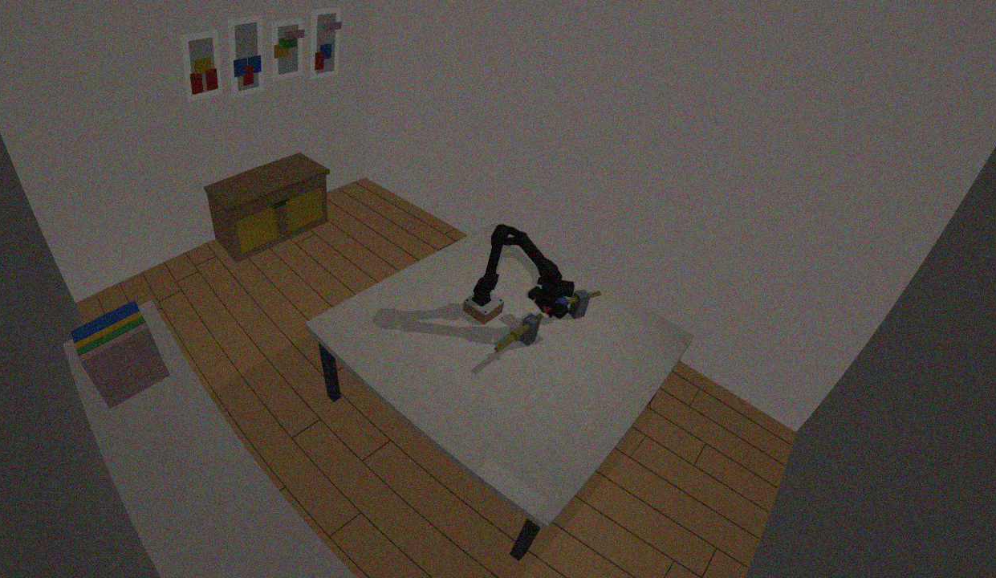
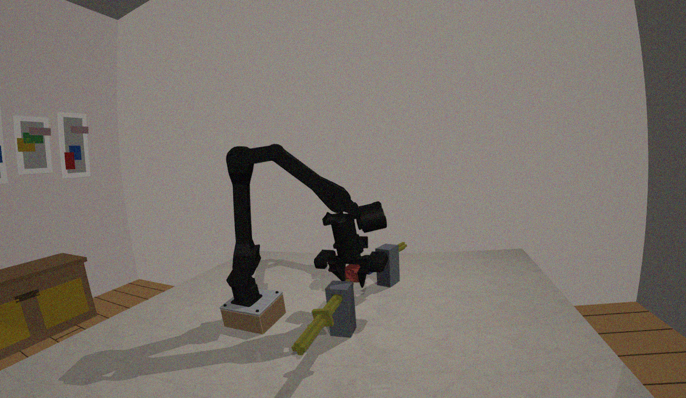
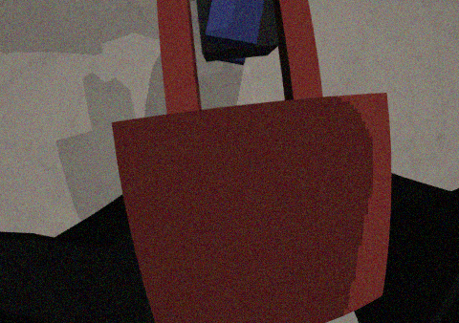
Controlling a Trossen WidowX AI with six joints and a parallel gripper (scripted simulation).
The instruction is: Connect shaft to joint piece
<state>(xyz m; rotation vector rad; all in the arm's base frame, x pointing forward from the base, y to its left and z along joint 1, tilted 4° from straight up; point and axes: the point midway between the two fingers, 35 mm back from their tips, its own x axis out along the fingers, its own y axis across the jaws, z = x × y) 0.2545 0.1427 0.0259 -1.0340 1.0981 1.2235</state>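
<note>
My gripper tip is now 40 mm below the red square joint piece and 10 mm to the right of it.
</note>
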